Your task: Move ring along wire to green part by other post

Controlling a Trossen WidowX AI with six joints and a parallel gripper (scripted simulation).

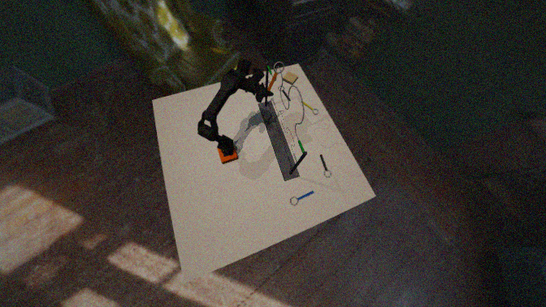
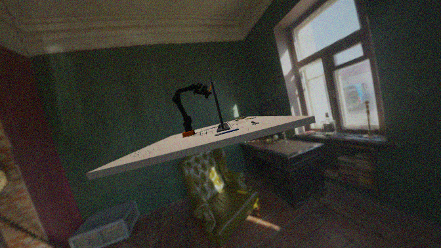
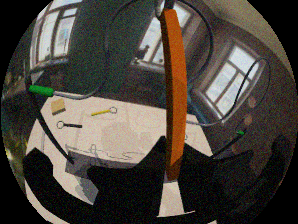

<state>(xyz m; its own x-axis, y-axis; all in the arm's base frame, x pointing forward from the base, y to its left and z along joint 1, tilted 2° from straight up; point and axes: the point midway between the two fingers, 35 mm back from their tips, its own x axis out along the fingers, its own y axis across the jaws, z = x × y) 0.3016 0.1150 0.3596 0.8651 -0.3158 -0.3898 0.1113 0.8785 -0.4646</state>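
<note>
My gripper tip is 80 mm below the ring with orange handle, 40 mm to the right of it and 20 mm short of it. From my gripper tip the other things lie so: yellow-handled ring (390 mm below, 390 mm ahead, 100 mm to the left); blue-handled ring (530 mm to the right, 390 mm below, 40 mm ahead); black-handled ring (400 mm to the right, 390 mm below, 290 mm ahead).
</note>
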